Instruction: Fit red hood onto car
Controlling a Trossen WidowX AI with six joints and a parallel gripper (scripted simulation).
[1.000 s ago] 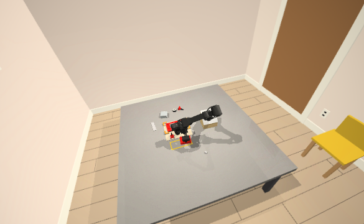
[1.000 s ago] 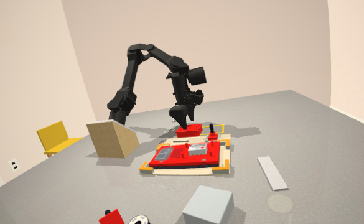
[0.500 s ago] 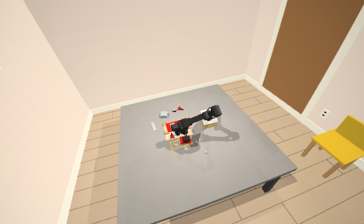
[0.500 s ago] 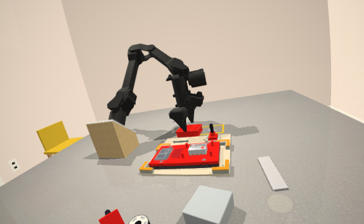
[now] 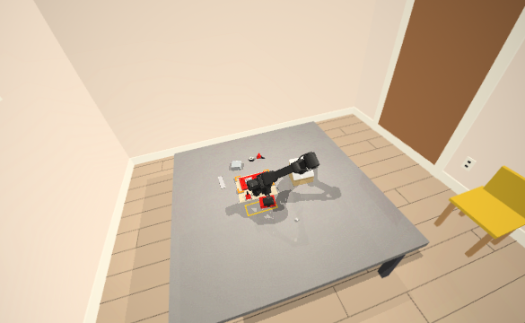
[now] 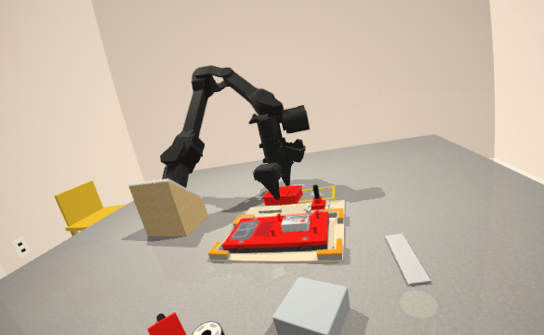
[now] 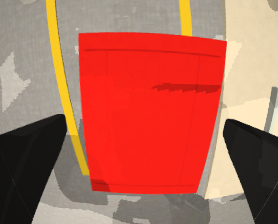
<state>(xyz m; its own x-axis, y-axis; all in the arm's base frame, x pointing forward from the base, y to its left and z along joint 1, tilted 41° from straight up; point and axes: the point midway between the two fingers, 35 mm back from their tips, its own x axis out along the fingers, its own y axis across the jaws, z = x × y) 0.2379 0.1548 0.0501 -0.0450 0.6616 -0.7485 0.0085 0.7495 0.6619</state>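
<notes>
Now: the red hood 10 mm below my gripper tip. The rest, counted from my gripper tip: wheel (40 mm ahead, 440 mm to the right, 10 mm below); grey engine block (90 mm ahead, 190 mm to the right).
</notes>
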